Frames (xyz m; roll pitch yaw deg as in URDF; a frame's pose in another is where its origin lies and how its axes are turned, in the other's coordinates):
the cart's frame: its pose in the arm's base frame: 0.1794 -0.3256 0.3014 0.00 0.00 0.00
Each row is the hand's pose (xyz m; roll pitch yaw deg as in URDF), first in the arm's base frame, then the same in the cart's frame.
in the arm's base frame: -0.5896 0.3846 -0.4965 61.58 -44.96 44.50
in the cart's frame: -0.7690 0.7102 -0.7979 61.58 -44.96 44.50
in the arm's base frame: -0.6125 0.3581 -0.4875 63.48 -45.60 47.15
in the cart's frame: -0.7919 0.6837 -0.7889 63.48 -45.60 47.15
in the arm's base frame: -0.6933 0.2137 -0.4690 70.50 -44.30 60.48
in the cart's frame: -0.8727 0.5393 -0.7704 70.50 -44.30 60.48
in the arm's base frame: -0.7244 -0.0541 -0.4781 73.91 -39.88 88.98
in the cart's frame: -0.9038 0.2715 -0.7795 73.91 -39.88 88.98
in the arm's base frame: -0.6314 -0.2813 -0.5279 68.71 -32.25 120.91
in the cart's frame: -0.8108 0.0443 -0.8293 68.71 -32.25 120.91
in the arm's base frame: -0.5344 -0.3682 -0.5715 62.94 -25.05 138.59
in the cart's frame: -0.7138 -0.0426 -0.8729 62.94 -25.05 138.59
